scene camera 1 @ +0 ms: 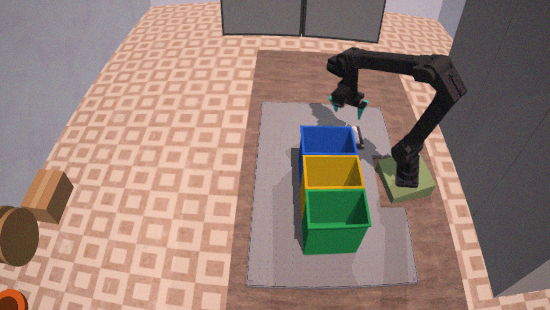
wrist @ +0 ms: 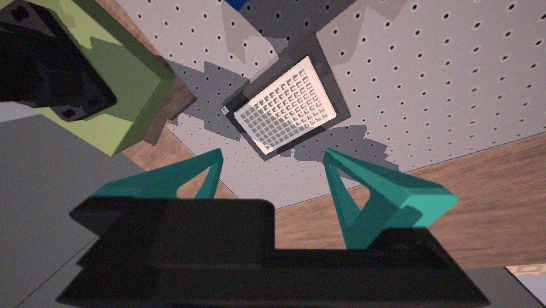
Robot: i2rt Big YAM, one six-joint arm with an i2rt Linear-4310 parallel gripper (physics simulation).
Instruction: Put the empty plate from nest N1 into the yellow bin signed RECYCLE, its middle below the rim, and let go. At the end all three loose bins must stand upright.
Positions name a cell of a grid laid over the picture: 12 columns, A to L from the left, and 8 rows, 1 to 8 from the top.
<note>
In view: my gripper (wrist: G5), a blue bin (scene camera 1: G4), a white gridded plate (wrist: G3), a yellow bin (scene camera 1: G5), a green bin (scene camera 1: H6) and a dark nest (wrist: G2).
The wrist view does not show the yellow bin: it is out of frame. The wrist view does not show the green bin: it is out of frame.
</note>
